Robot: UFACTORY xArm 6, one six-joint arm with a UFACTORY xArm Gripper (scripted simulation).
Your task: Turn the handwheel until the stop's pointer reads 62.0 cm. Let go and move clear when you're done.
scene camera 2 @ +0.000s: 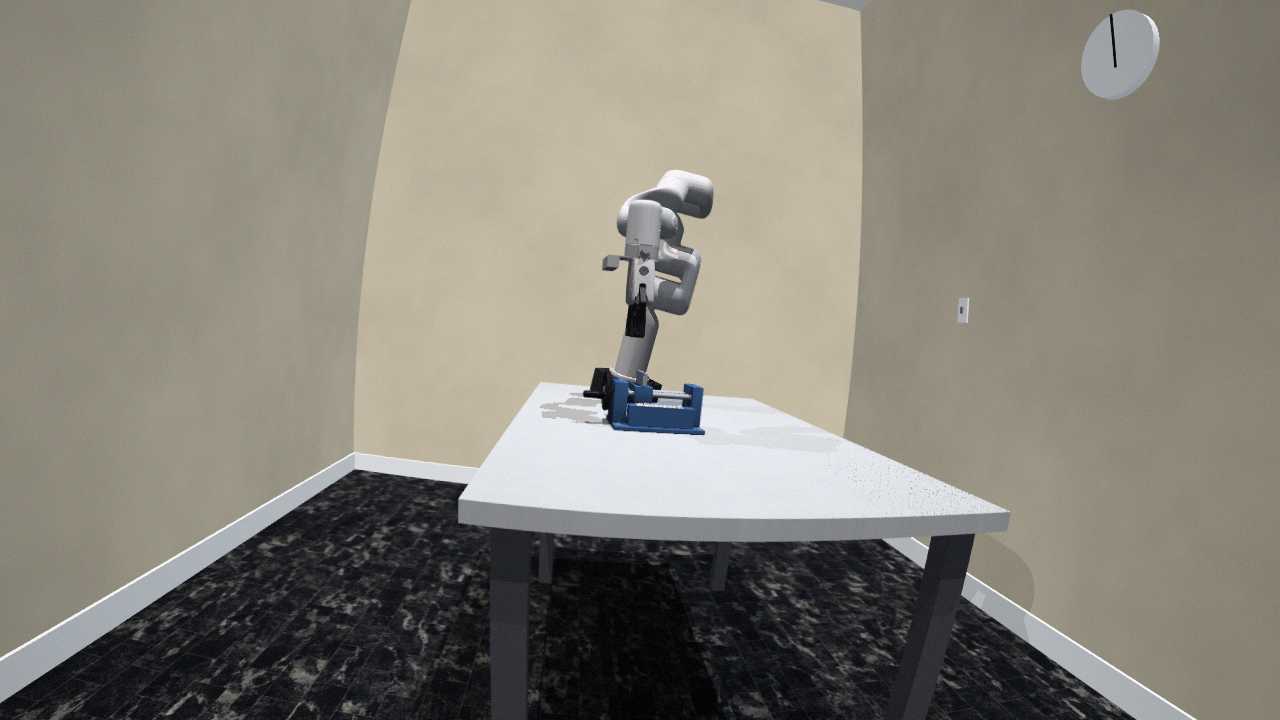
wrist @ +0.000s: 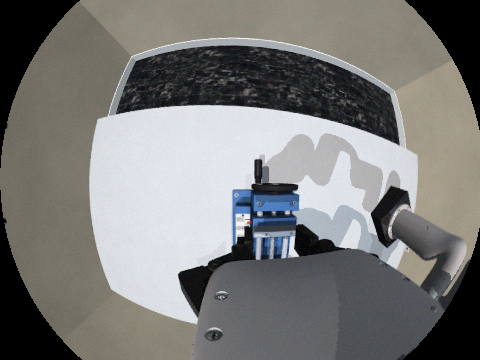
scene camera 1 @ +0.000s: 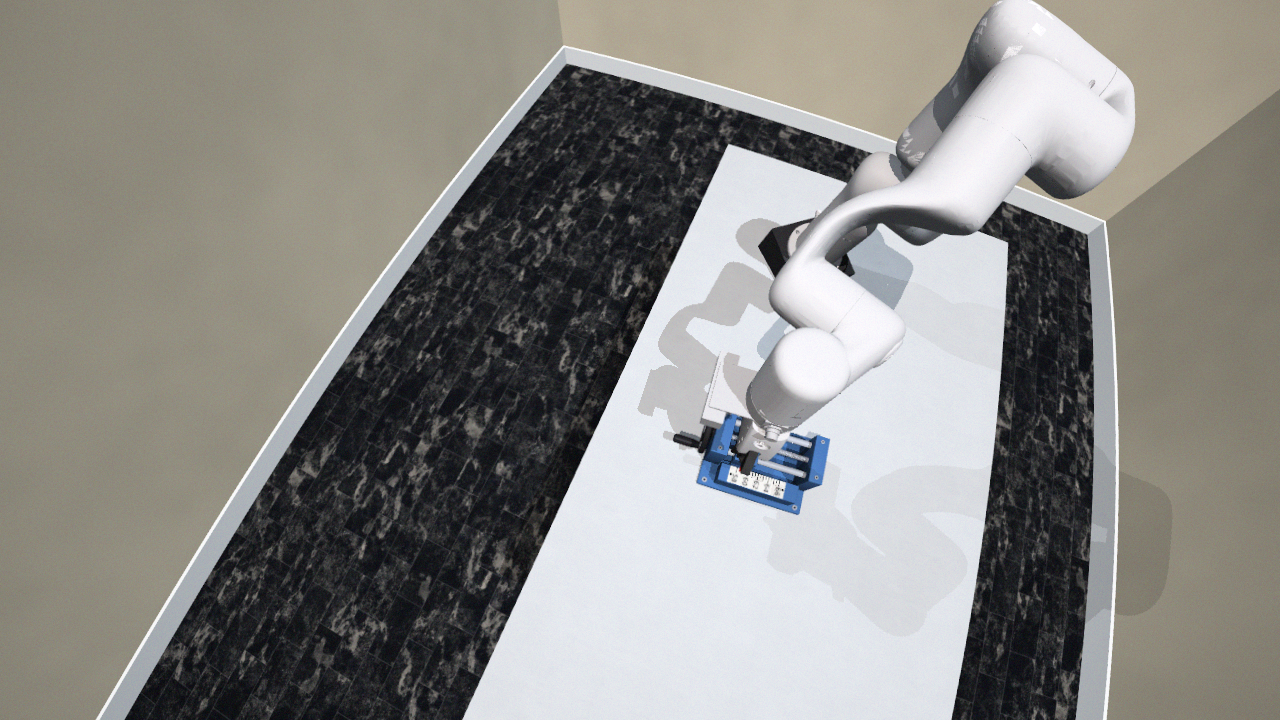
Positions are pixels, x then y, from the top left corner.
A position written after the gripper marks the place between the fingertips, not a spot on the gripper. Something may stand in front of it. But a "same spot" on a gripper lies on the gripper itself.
Labels:
gripper: scene camera 2; wrist; scene camera 1 745, 435
same spot on gripper: point(wrist: 193, 282) = point(scene camera 2: 639, 301)

